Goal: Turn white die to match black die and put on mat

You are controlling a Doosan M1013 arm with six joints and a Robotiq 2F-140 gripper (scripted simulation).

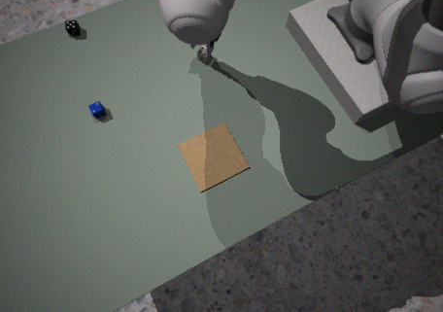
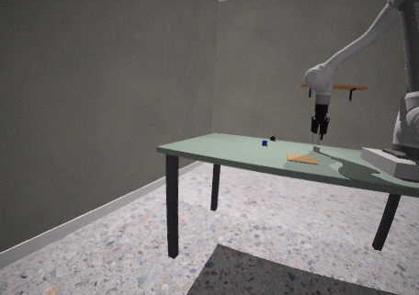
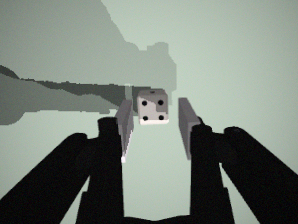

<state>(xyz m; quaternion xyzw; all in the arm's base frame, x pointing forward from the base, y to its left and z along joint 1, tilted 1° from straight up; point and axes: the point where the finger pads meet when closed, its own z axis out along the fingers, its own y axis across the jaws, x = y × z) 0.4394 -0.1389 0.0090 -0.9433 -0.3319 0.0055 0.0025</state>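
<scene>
Now: hand 6 cm above the white die. Round my hand: brown mat 9 cm ahead, 28 cm to the left, 7 cm below; blue die 32 cm ahead, 5 cm to the left, 6 cm below; black die 31 cm ahead, 23 cm to the right, 6 cm below.
</scene>
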